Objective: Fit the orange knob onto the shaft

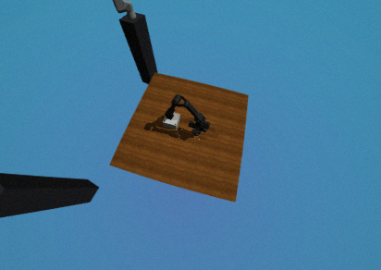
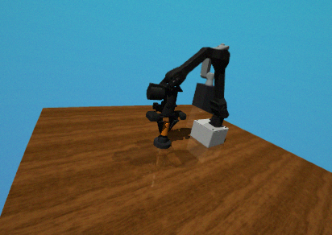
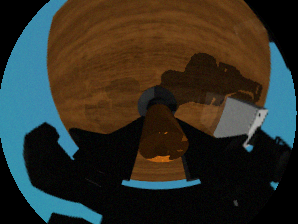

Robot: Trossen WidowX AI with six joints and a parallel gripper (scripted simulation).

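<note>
Now: gripper tip 2 cm below the orange knob. The rest, counted from my gripper tip: round dark pedestal 4 cm below.
</note>
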